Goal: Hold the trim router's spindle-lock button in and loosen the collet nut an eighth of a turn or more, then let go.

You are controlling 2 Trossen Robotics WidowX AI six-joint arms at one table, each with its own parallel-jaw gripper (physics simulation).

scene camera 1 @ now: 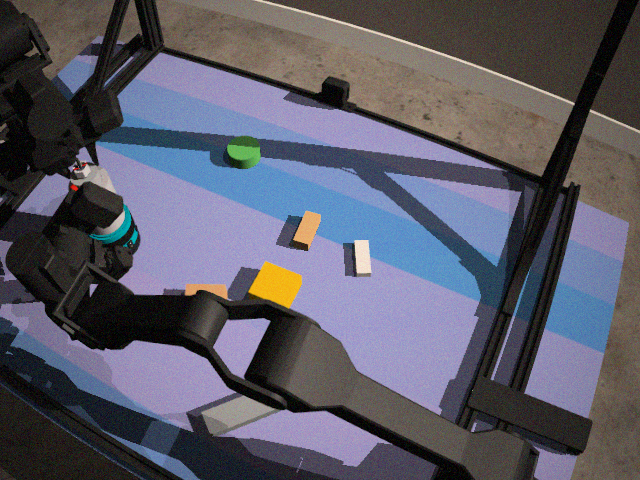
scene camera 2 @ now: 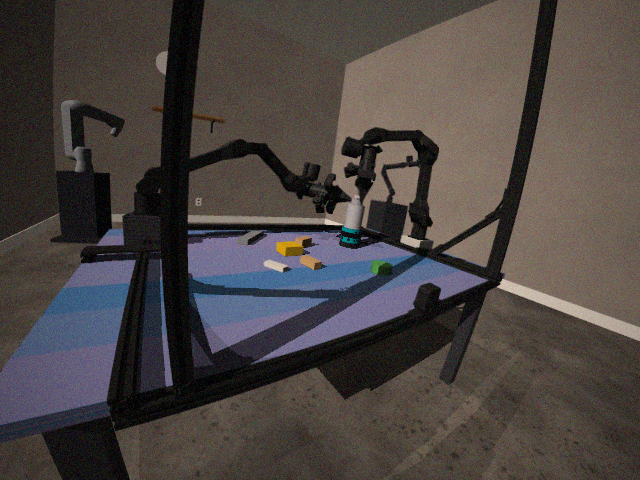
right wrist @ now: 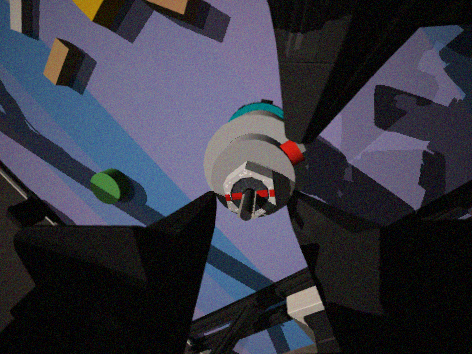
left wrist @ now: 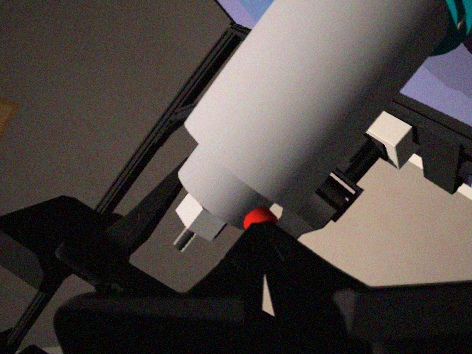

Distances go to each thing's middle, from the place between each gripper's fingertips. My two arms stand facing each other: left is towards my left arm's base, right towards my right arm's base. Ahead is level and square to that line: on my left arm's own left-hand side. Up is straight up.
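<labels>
I see that the collet nut (left wrist: 196, 218) is 30 mm behind my left hand, 10 mm to the right of it and 20 mm above it. The green disc (scene camera 1: 244, 151) is 300 mm behind my left hand, 40 mm to the left of it and 160 mm below it. As for the yellow block (scene camera 1: 274, 283), it is 260 mm to the left of my left hand, 130 mm behind it and 160 mm below it, whereas the grey bar (scene camera 1: 241, 411) is 360 mm to the left of my left hand, 20 mm ahead of it and 170 mm below it.
The collet nut is 10 mm to the left of my right hand, 10 mm ahead of it and 20 mm above it. I find the green disc 270 mm behind my right hand, 60 mm to the left of it and 160 mm below it. The yellow block is 280 mm to the left of my right hand, 100 mm behind it and 160 mm below it, and the grey bar is 380 mm to the left of my right hand, 50 mm ahead of it and 160 mm below it.
</labels>
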